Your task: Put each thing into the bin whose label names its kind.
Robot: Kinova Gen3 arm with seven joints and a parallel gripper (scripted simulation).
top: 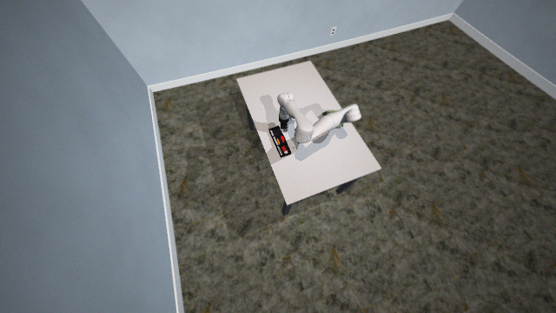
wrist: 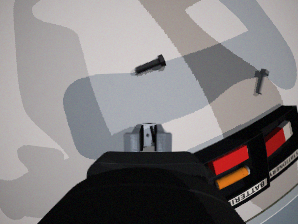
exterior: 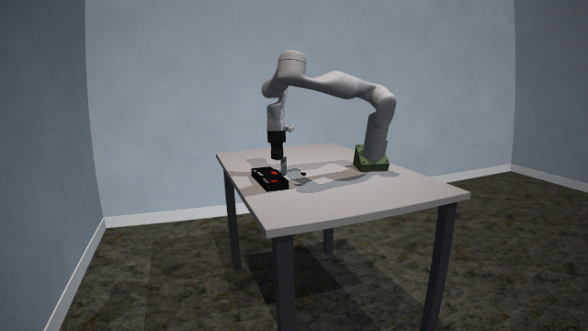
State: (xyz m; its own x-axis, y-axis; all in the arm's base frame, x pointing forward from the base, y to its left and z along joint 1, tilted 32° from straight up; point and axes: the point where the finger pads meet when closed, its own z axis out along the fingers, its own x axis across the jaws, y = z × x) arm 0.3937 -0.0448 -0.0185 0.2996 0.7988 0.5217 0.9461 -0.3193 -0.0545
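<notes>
The red block lies 90 mm to the left of my hand, 60 mm ahead of it and 10 mm below it. From my hand the other things lie so: grey-white piece 10 mm below; then orange battery 90 mm to the left, 90 mm ahead, 10 mm below; then black screw 80 mm behind, 30 mm to the left, 20 mm below.
</notes>
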